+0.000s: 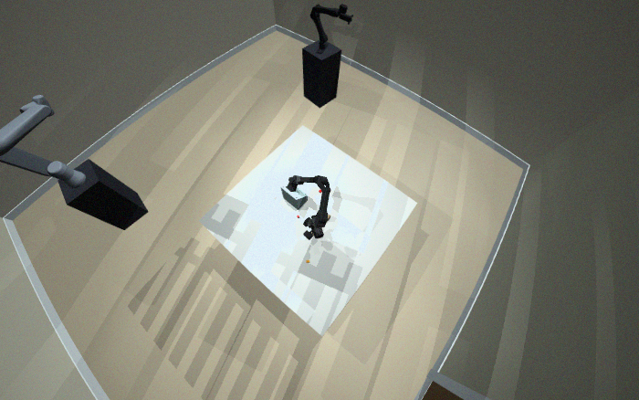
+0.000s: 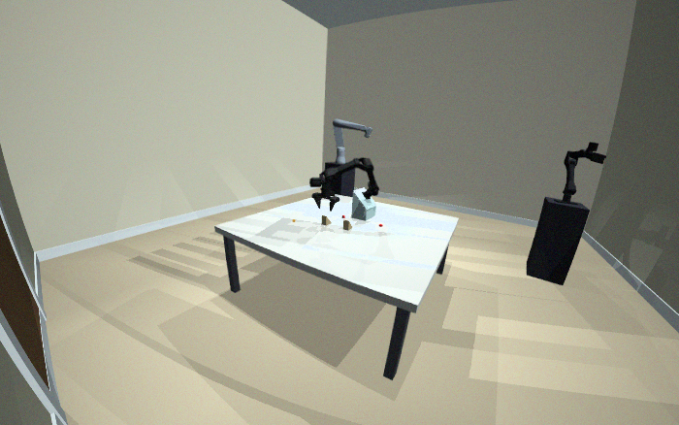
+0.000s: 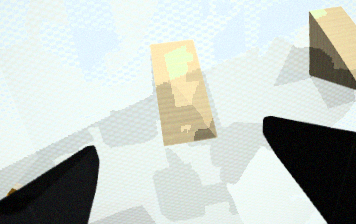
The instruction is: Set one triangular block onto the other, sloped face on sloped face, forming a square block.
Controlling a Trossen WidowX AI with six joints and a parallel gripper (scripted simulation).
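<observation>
Now: the tan block 10 mm to the left of my gripper tip and 80 mm below it. Round my gripper tip: red cube (200 mm behind, 10 mm to the left, 90 mm below); orange cube (120 mm ahead, 180 mm to the right, 90 mm below).
</observation>
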